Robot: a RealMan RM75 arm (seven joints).
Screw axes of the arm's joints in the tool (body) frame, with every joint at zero. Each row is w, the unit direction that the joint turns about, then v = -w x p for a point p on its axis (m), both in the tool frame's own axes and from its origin. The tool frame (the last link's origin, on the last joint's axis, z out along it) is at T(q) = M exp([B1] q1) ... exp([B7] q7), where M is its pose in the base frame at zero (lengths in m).
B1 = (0, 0, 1, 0, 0, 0)
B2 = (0, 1, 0, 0.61, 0, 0)
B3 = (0, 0, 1, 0, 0, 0)
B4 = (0, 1, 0, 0.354, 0, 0)
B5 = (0, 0, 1, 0, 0, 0)
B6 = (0, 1, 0, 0.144, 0, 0)
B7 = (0, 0, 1, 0, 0, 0)
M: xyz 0 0 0.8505 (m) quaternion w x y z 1 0 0 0
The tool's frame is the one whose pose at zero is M.
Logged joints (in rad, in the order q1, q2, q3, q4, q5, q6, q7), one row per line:
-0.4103 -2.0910 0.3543 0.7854 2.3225 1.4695 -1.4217
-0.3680 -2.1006 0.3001 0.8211 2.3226 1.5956 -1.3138
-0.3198 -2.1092 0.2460 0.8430 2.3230 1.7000 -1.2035
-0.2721 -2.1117 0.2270 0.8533 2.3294 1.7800 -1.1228
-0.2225 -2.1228 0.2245 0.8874 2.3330 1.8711 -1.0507
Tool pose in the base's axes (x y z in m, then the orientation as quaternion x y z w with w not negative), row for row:
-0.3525 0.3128 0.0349 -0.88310 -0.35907 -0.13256 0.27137
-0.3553 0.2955 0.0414 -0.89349 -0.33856 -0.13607 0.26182
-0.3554 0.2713 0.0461 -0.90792 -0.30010 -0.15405 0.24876
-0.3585 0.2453 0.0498 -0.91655 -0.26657 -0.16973 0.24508
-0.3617 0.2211 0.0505 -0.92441 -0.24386 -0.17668 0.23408
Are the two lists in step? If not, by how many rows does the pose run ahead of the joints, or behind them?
The pose runs 1 row behind the joints: the pose in row i belongs to the joints in row i - 1.
